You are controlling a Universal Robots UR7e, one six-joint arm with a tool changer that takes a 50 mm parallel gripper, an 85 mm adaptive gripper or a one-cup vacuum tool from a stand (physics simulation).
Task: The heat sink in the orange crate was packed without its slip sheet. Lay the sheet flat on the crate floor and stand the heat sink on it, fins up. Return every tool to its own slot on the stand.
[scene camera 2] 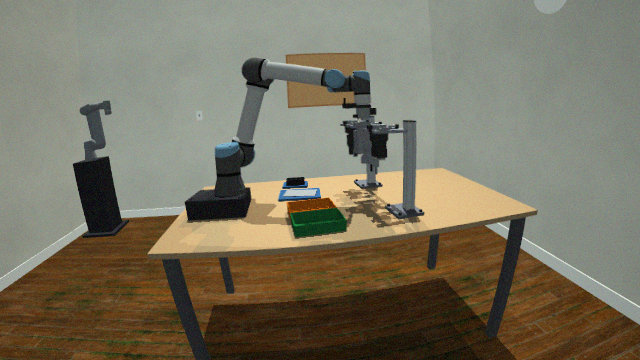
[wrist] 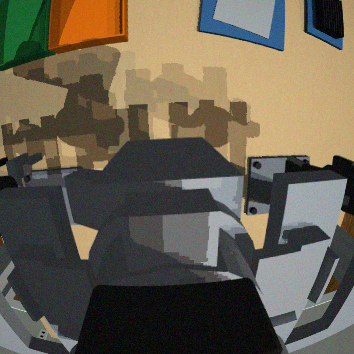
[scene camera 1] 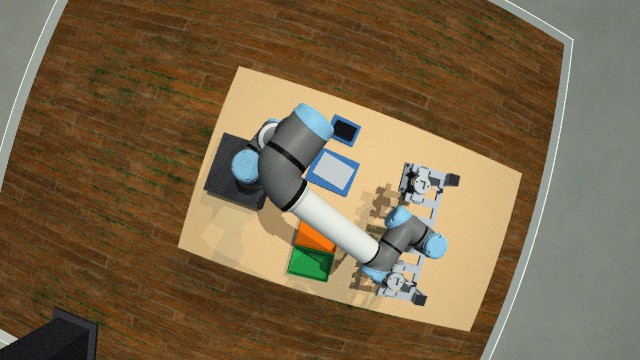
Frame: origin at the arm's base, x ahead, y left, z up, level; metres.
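Where they show: arm's base, origin of its link: (scene camera 2: 230, 193).
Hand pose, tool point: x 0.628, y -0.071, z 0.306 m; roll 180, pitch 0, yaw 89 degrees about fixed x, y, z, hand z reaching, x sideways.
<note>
Things, the pixels of their centre, and the offset from my tool point. "*": a spot on its surface instead.
- pale slip sheet, middle of its body: (scene camera 1: 333, 170) (scene camera 2: 300, 192) dz -0.368, dx -0.285, dy +0.171 m
- black finned heat sink, middle of its body: (wrist: 329, 13) (scene camera 1: 344, 130) (scene camera 2: 295, 181) dz -0.354, dx -0.285, dy +0.363 m
- smaller blue pad, a spot on its surface: (wrist: 309, 20) * dz -0.369, dx -0.256, dy +0.311 m
- orange crate, middle of its body: (scene camera 2: 311, 209) (scene camera 1: 318, 233) dz -0.357, dx -0.280, dy -0.122 m
- green crate, middle of its body: (wrist: 23, 18) (scene camera 2: 317, 221) (scene camera 1: 310, 263) dz -0.357, dx -0.281, dy -0.264 m
The wrist end of the arm is over the middle slot of the tool stand (scene camera 1: 436, 210) (scene camera 2: 409, 167). In the wrist view a grey tool body fills the middle below it. No fingertips show on the arm, and I cannot tell whether this tool is locked on. Other tools hang in the two outer slots. The pale slip sheet (scene camera 1: 334, 170) (scene camera 2: 300, 192) (wrist: 245, 15) lies flat on a blue tray (scene camera 1: 350, 179) (wrist: 206, 26). The black finned heat sink (scene camera 1: 345, 129) (scene camera 2: 295, 180) (wrist: 329, 17) sits on a smaller blue pad (wrist: 309, 20). The orange crate (scene camera 1: 315, 237) (scene camera 2: 320, 202) (wrist: 87, 20) is partly hidden by the forearm from above.
A green crate (scene camera 1: 310, 265) (scene camera 2: 320, 224) (wrist: 20, 25) stands directly beside the orange one, on its near side in scene camera 2. The stand's posts and brackets are close around the wrist. The arm's dark base block (scene camera 2: 217, 205) is at the other end of the table.
</note>
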